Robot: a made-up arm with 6 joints. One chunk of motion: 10 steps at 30 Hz.
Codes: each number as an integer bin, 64 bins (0 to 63) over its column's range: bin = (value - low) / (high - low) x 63, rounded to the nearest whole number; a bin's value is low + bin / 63 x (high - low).
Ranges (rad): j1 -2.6..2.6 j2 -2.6..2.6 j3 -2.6..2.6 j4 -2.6..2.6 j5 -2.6..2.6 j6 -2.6..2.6
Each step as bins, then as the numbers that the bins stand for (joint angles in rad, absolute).
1 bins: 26 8 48 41 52 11
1 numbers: -0.4540 -1.9397 1.3619 0.7841 1.6921 -1.6921
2 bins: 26 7 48 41 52 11
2 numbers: -0.4540 -2.0222 1.3619 0.7841 1.6921 -1.6921
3 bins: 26 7 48 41 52 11
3 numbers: -0.4540 -2.0222 1.3619 0.7841 1.6921 -1.6921
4 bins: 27 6 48 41 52 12
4 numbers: -0.3714 -2.1048 1.3619 0.7841 1.6921 -1.6095
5 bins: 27 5 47 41 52 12
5 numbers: -0.3714 -2.1873 1.2794 0.7841 1.6921 -1.6095
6 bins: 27 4 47 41 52 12
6 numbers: -0.3714 -2.2698 1.2794 0.7841 1.6921 -1.6095
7 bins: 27 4 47 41 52 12
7 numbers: -0.3714 -2.2698 1.2794 0.7841 1.6921 -1.6095
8 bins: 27 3 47 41 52 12
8 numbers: -0.3714 -2.3524 1.2794 0.7841 1.6921 -1.6095
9 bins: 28 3 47 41 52 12
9 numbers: -0.2889 -2.3524 1.2794 0.7841 1.6921 -1.6095
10 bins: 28 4 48 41 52 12
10 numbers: -0.2889 -2.2698 1.3619 0.7841 1.6921 -1.6095
